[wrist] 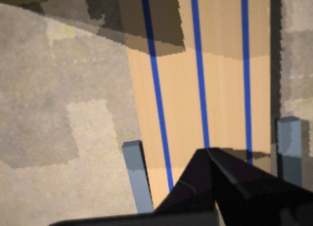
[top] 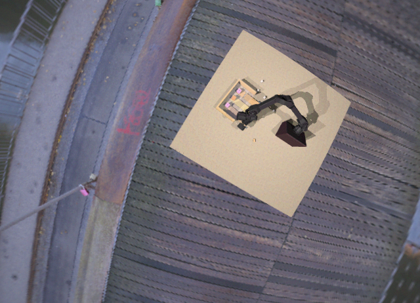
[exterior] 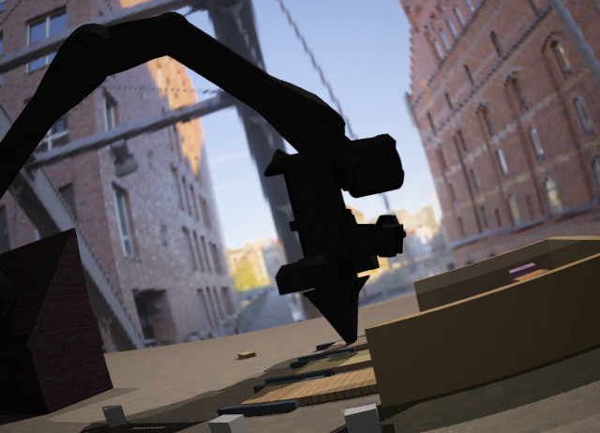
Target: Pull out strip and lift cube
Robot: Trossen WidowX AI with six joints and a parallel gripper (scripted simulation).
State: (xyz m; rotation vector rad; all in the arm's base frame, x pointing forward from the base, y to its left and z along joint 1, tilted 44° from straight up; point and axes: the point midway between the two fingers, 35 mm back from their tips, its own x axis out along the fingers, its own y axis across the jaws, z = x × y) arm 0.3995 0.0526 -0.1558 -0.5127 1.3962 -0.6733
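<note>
The strip lies 10 cm ahead of my gripper tip and 1 cm to the right of it.
</note>
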